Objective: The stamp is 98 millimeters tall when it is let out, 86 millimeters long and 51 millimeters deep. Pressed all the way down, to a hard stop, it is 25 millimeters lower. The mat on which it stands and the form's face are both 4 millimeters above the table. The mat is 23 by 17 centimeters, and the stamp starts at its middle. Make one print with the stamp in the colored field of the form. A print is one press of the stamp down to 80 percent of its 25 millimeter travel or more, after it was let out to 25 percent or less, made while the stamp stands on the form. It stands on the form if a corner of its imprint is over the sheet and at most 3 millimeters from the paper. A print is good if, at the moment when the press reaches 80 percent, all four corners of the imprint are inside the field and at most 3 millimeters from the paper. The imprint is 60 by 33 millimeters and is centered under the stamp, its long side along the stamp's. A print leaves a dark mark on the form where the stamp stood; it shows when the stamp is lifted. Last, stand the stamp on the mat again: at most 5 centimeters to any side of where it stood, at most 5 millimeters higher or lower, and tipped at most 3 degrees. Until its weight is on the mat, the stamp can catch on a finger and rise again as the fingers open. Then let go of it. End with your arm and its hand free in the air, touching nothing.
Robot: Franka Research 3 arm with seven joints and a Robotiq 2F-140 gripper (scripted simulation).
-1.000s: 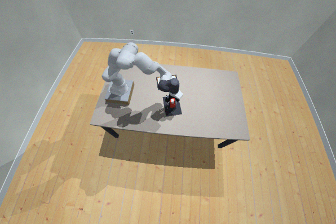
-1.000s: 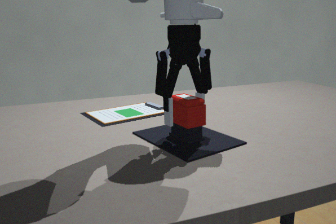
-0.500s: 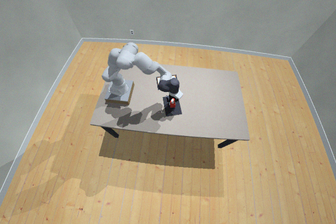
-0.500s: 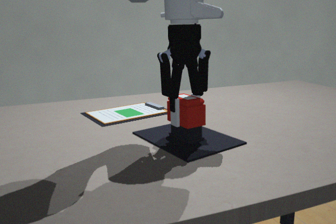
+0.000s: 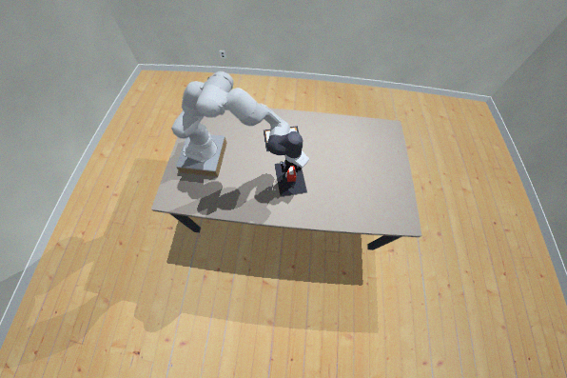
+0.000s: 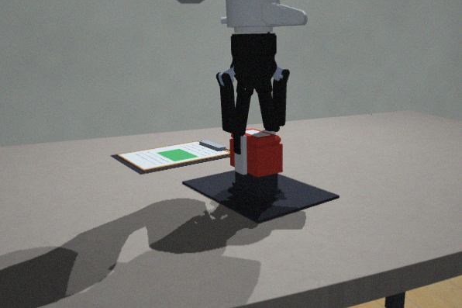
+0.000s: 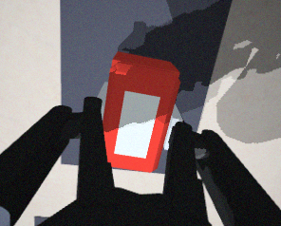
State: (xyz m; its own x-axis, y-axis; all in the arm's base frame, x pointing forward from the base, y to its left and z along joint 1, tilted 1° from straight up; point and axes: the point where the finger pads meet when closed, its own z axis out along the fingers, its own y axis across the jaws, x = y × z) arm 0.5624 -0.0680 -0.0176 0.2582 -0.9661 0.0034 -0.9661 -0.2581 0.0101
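Right now my hand is 20 mm above the stamp. Round my hand: form 80 mm behind, 290 mm to the left, 60 mm below; then dark mat 70 mm below.
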